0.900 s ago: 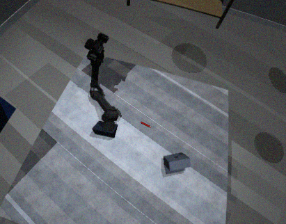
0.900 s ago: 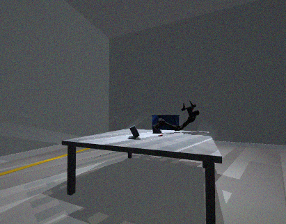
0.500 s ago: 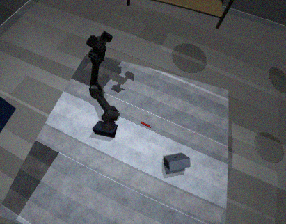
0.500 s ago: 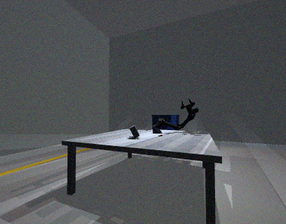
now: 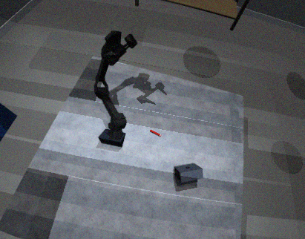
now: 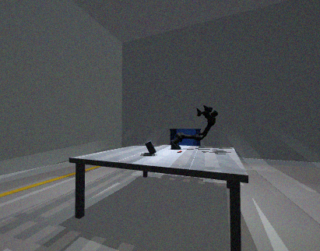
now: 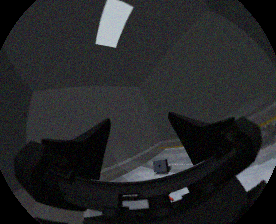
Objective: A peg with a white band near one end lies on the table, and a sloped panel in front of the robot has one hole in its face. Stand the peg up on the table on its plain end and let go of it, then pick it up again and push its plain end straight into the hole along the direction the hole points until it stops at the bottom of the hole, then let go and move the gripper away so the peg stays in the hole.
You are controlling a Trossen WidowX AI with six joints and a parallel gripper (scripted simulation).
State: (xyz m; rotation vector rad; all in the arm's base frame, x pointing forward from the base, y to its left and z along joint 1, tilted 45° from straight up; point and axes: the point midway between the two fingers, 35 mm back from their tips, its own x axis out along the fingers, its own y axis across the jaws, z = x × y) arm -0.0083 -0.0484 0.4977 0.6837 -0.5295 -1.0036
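Right now my gripper tip is 48 cm above the red peg, 22 cm short of it and 21 cm to the left of it. Also, from my gripper tip: dark sloped panel: 45 cm to the right, 42 cm below, 41 cm ahead.
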